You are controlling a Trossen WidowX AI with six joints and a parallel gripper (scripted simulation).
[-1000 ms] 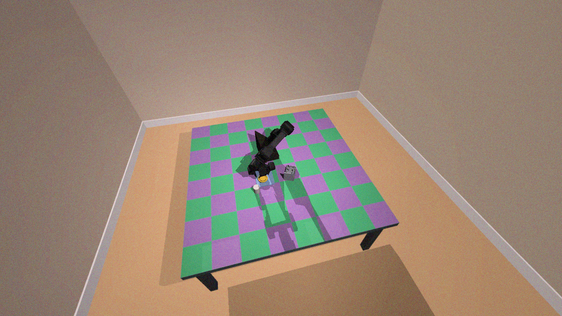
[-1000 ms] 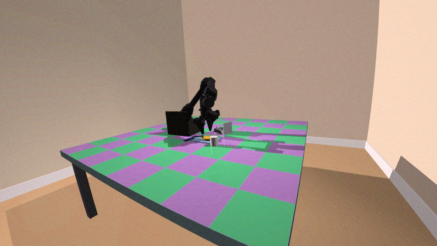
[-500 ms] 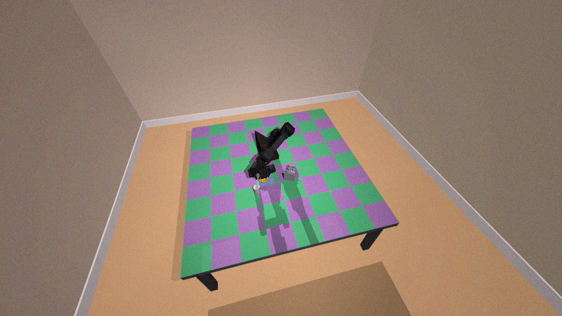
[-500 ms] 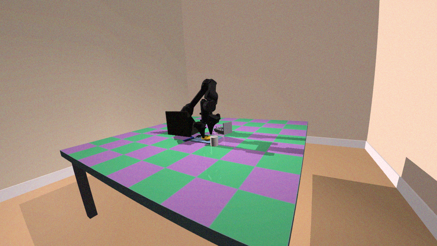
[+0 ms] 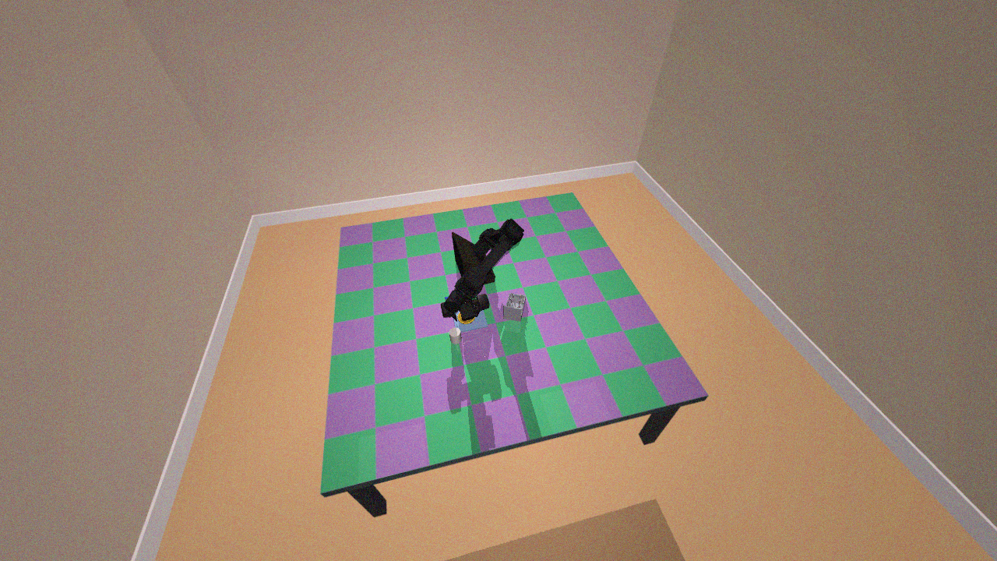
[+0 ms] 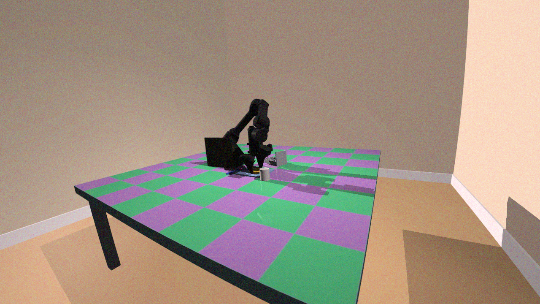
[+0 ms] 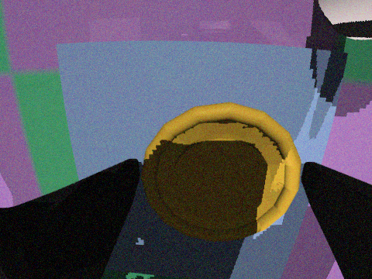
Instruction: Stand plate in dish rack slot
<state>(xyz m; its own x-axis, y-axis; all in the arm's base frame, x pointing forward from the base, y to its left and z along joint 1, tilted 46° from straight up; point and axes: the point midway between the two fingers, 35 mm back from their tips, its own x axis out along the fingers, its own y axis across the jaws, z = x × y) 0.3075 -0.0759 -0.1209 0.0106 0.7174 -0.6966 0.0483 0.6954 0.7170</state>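
My gripper tip is 20 mm past the light blue mat, 10 mm to the right of it and 10 mm above it. Round my gripper tip: yellow plate right at my gripper tip; then white cup 80 mm ahead, 70 mm to the right, 10 mm above; then blue spoon 130 mm behind, 10 mm to the right, 10 mm below.
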